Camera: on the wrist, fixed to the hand. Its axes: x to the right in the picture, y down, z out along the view.
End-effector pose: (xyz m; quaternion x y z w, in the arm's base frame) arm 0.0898 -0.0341 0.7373 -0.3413 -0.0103 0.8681 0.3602
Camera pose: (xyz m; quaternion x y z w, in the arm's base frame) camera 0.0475 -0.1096 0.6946 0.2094 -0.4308 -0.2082 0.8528
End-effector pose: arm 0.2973 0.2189 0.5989 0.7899 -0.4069 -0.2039 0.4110
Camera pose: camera 0.2684 0.2010 0.6892 -0.3830 -0.6340 0.6155 0.2693
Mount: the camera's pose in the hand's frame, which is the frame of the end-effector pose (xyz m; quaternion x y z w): -0.0013 0.0933 -0.0246 -0.0096 -0.2571 -0.9645 0.0594
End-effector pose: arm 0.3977 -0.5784 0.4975 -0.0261 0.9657 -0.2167 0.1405
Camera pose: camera 0.3930 -0.4837 0.4794 -0.9901 -0.0019 -0.1324 0.0474
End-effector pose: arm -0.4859 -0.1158 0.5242 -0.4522 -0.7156 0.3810 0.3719
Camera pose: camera -0.4300 -0.0838 0.4524 0.7577 -0.5779 -0.2267 0.2012
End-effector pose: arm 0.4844 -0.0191 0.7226 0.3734 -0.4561 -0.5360 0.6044
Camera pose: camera 0.5365 -0.0051 0.8026 -0.3185 -0.1828 0.7152 0.5947
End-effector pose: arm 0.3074 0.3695 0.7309 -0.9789 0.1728 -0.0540 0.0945
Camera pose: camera 0.2722 0.2798 0.7358 0.2396 0.9577 -0.1590 0.0114
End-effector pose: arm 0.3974 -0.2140 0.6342 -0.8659 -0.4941 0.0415 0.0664
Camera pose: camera 0.4794 -0.2639 0.6440 -0.4352 0.8820 -0.1563 0.0914
